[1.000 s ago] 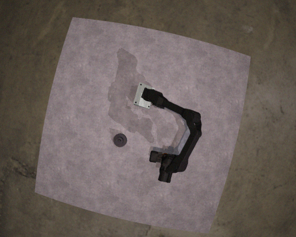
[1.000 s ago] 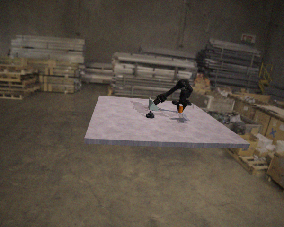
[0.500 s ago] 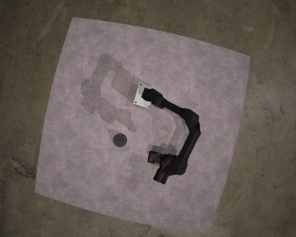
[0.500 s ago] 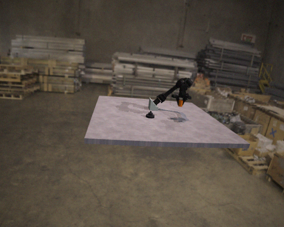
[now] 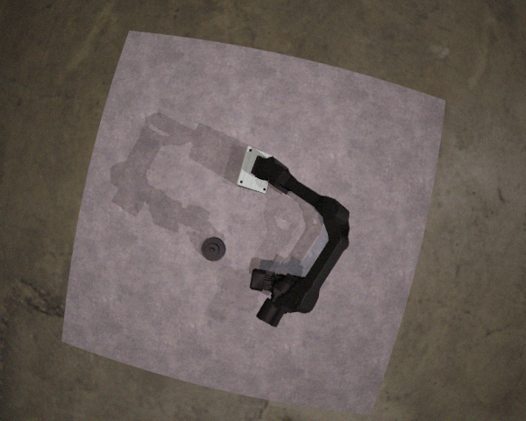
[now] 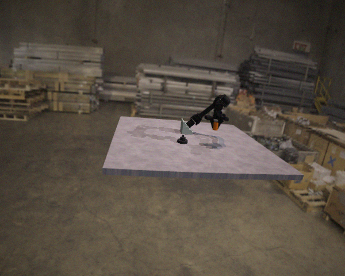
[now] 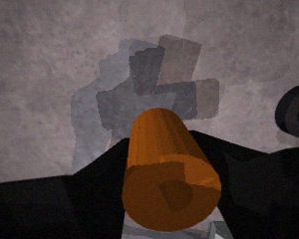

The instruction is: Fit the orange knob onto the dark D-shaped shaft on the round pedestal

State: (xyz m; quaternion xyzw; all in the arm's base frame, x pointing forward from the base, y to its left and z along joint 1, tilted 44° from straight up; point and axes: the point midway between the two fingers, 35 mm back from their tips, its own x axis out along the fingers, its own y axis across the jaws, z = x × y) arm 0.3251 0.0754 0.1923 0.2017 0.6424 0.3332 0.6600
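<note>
Now: gripper tip 250 mm to the left of the dark pedestal and 110 mm above it. Round my gripper tip: orange knob: 20 mm above.
</note>
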